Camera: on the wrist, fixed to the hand. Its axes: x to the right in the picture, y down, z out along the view.
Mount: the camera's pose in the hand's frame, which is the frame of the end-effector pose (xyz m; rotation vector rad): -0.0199 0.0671 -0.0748 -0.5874 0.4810 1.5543
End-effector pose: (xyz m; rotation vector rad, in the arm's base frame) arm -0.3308 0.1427 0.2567 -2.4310 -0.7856 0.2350
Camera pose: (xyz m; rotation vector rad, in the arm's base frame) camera -0.2901 0.0516 0.2800 2.6889 -1.4272 0.0516
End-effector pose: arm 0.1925 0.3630 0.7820 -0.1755 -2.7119 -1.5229
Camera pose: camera 0.2173 0.3321 0.8765 -1.2790 -0.9550 -1.3108
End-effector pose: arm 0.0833 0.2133 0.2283 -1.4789 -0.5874 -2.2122
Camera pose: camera 0.0708 0.1185 0.1916 -0.8726 1.1088 -1.2615
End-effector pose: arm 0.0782 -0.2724 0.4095 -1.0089 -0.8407 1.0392
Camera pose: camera 0.1215 -0.2987 0.3205 -2.4370 0.2588 1.6898
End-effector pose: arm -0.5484 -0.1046 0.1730 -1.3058 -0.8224 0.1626
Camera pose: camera -0.4942 -0.1545 0.1018 -2.1772 0.7664 0.8205
